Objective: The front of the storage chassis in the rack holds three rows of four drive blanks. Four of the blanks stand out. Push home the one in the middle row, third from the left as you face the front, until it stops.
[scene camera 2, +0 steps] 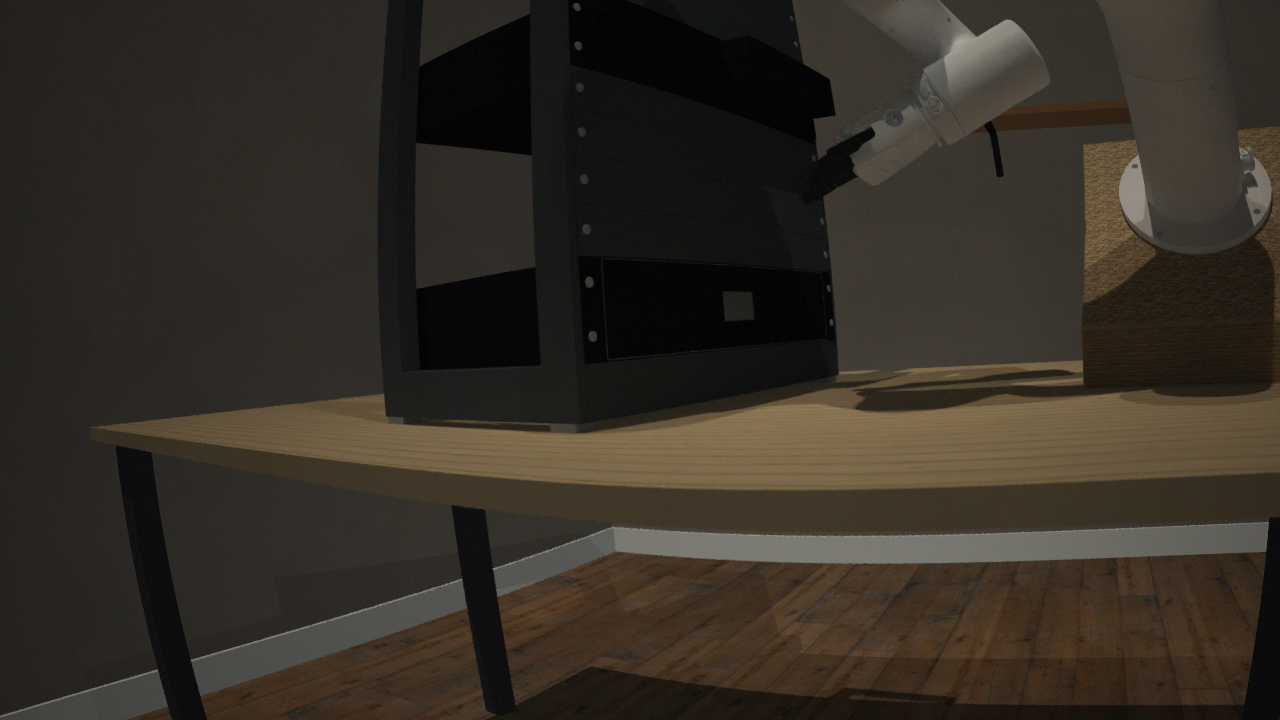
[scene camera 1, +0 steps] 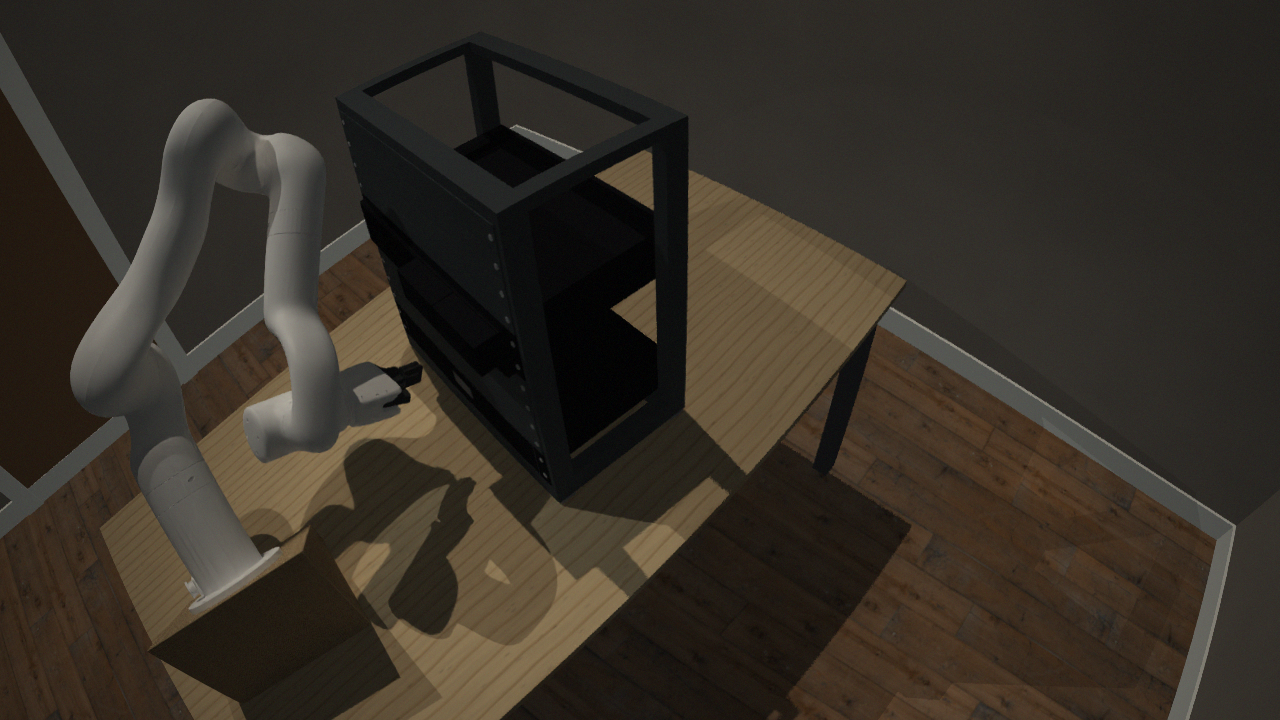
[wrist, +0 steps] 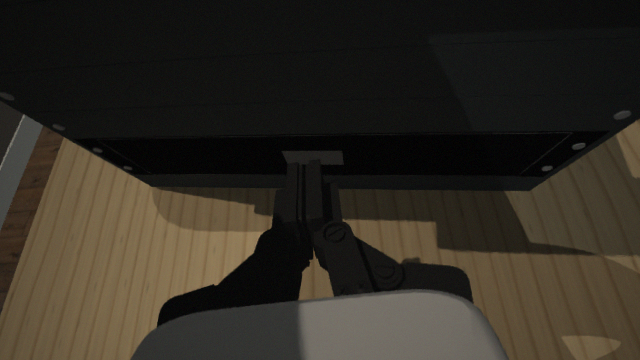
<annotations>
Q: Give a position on a dark rack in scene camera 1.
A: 504, 259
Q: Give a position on a dark rack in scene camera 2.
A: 675, 264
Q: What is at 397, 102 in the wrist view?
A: A dark rack.
</annotations>
